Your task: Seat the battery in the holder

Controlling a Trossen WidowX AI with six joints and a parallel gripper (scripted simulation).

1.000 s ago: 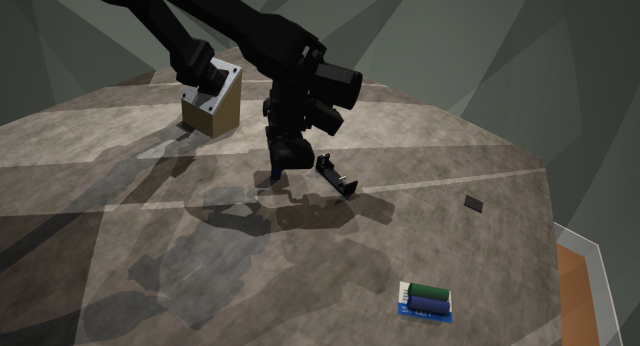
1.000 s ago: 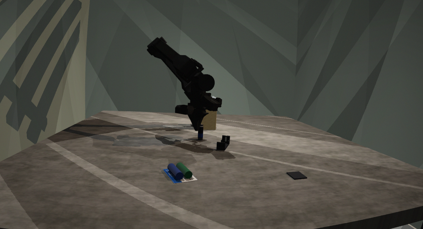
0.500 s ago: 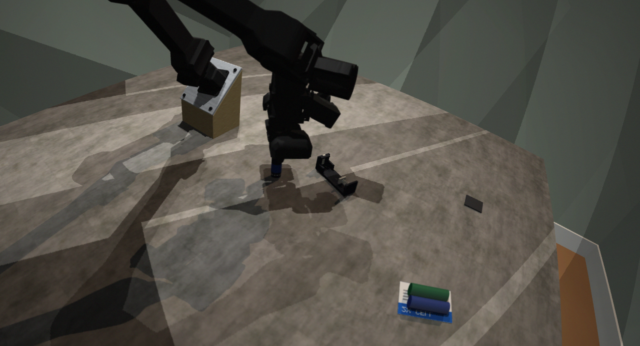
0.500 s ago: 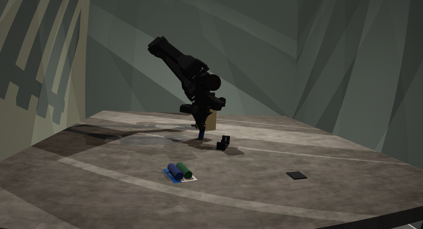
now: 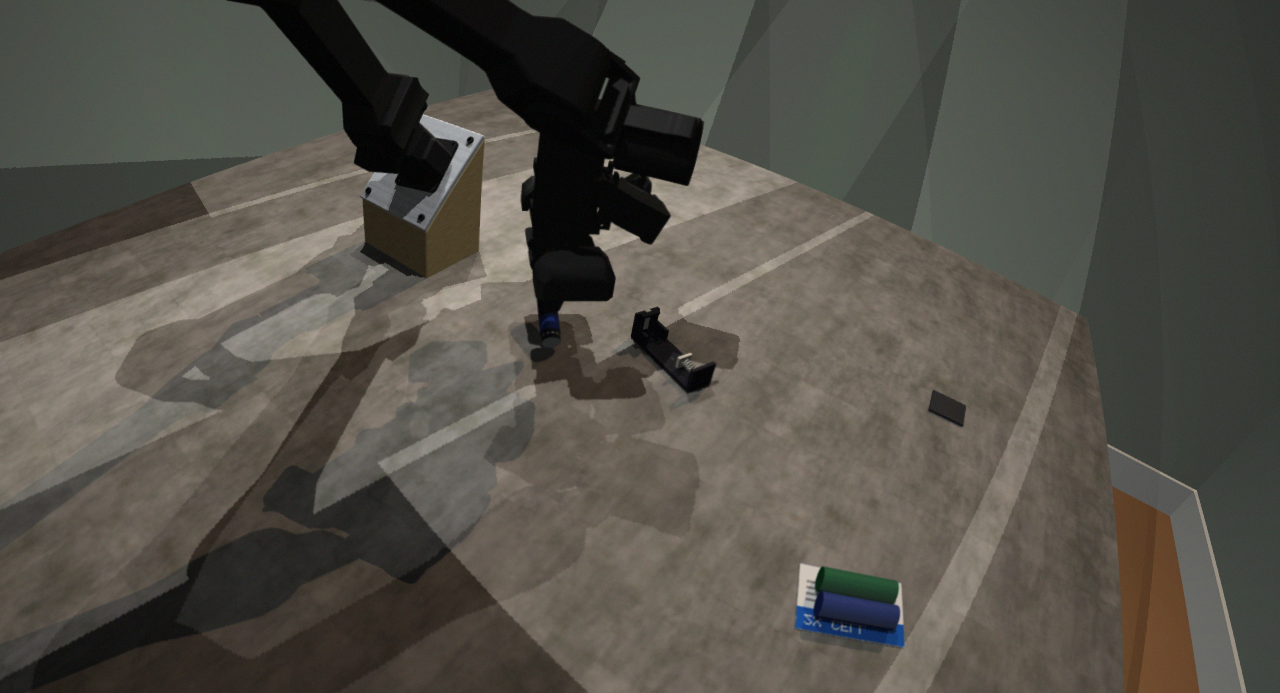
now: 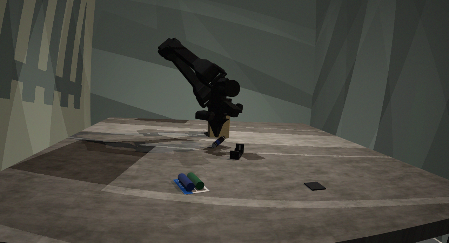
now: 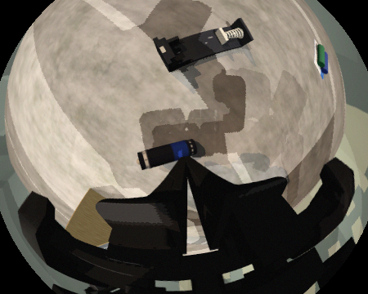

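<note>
My gripper tip is now 20 mm above the battery, 10 mm to the right of it and 10 mm past it. Round my gripper tip: black square 410 mm ahead, 160 mm to the left, 40 mm below.
</note>
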